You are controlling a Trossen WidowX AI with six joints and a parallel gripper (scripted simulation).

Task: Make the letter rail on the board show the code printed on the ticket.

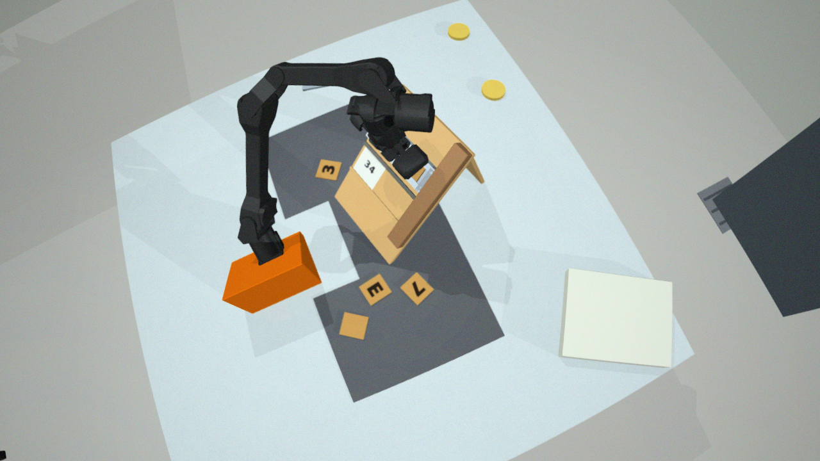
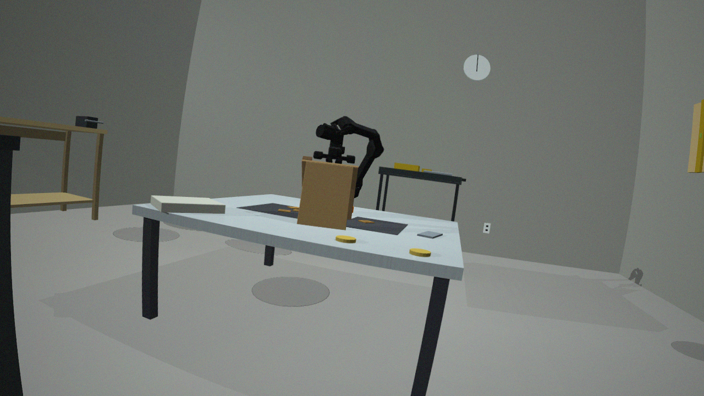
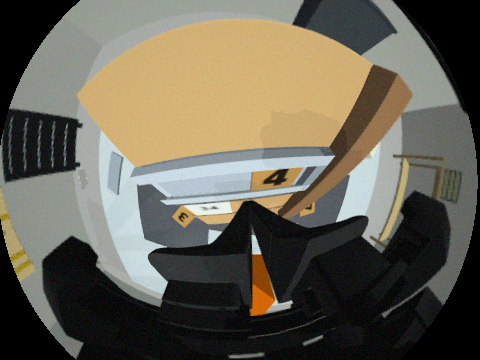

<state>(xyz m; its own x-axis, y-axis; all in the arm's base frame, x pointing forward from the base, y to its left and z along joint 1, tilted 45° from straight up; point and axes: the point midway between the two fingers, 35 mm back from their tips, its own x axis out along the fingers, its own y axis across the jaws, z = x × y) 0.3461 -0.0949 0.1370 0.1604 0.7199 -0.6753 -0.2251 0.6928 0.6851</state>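
Now: the tile marked 4 30 mm ahead of my gripper tip, 30 mm to the right of it and 20 mm below it. From my gripper tip the other things lie so: white ticket: 50 mm behind, 50 mm to the left, 90 mm below; blank tile: 250 mm behind, 250 mm to the right, 200 mm below; tile marked 3: 140 mm behind, 160 mm to the left, 200 mm below.
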